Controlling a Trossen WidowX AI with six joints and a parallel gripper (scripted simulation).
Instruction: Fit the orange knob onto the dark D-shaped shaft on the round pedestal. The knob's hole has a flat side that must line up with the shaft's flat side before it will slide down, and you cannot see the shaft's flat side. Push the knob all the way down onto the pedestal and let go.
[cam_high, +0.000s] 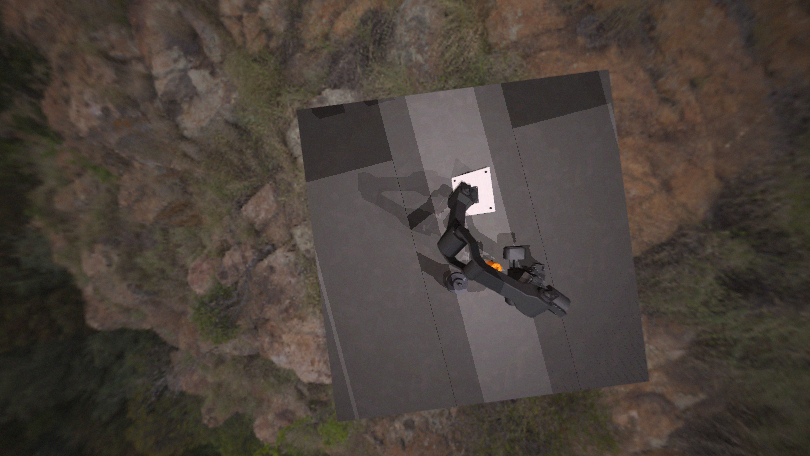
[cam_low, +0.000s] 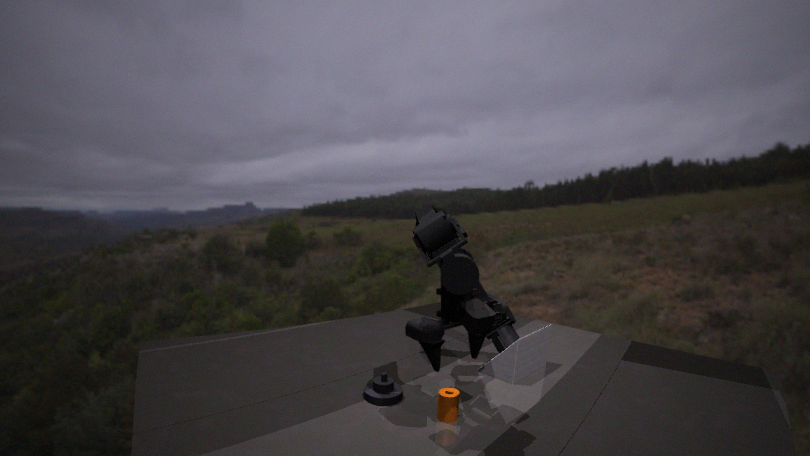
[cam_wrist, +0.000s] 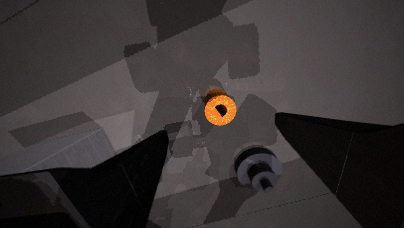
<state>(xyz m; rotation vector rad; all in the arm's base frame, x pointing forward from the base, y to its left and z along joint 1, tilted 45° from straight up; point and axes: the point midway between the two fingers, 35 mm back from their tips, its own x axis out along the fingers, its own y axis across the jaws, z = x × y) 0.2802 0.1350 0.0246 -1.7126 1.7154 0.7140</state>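
The orange knob lies 9 cm below my gripper tip, 1 cm to the right of it and 1 cm ahead of it. Also, from my gripper tip: round dark pedestal 15 cm to the right, 9 cm below, 6 cm ahead.
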